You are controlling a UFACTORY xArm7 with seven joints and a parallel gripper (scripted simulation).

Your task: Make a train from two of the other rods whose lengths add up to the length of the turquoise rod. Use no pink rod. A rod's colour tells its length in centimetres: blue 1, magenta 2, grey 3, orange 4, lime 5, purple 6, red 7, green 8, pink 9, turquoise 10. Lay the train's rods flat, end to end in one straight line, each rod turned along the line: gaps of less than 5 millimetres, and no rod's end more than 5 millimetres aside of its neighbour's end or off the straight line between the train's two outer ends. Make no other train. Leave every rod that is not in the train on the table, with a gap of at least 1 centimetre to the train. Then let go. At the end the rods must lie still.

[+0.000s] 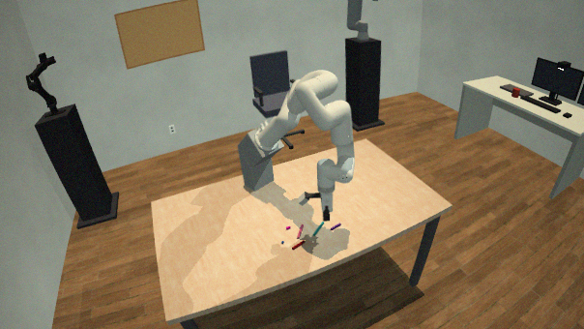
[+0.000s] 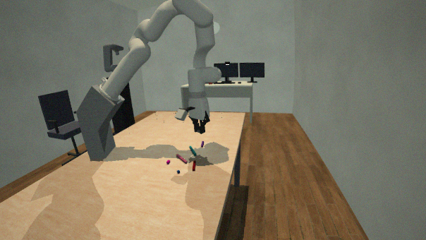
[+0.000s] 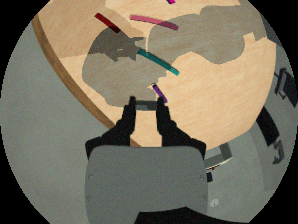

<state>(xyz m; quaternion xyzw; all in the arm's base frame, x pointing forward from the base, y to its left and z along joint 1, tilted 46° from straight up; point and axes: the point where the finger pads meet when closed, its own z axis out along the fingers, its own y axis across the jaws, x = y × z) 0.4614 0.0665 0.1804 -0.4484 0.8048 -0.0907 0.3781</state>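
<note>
Right now my hand is 210 mm to the left of the tiny blue rod, 120 mm above it and 30 mm past it. The rest, counted from my hand: turquoise rod (120 mm below, 40 mm behind, 20 mm to the right); grey rod (20 mm below); purple rod (120 mm below, 60 mm to the left, 10 mm behind).
</note>
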